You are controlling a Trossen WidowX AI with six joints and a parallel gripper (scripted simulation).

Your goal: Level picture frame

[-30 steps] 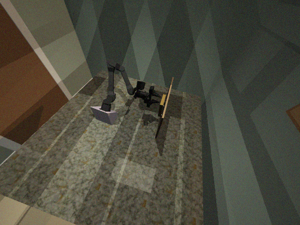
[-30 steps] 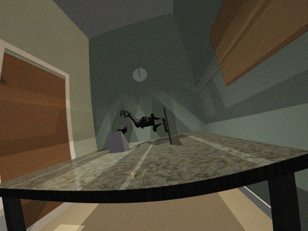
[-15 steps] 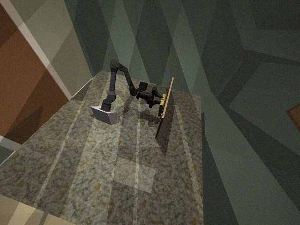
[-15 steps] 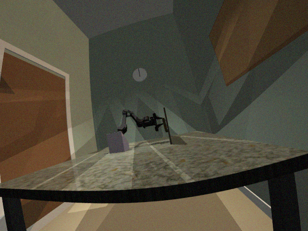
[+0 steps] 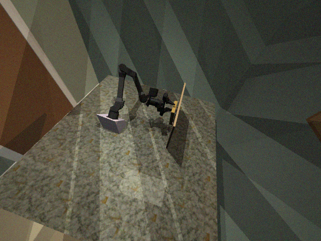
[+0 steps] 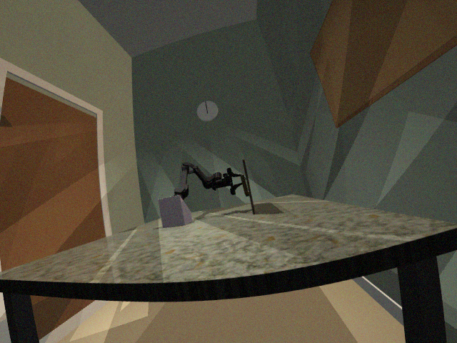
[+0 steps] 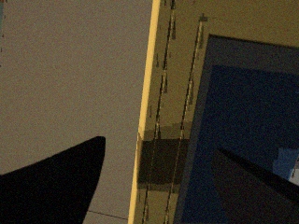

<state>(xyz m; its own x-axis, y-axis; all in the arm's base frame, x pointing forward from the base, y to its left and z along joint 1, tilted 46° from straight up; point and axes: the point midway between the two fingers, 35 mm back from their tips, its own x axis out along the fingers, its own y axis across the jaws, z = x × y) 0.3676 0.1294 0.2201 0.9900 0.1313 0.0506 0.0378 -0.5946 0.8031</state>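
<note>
Right now the picture frame is 1 cm ahead of my gripper tip and 5 cm below it. The rest, counted from my gripper tip: thin upright wall panel: 2 cm ahead, 1 cm to the right, 6 cm below.
</note>
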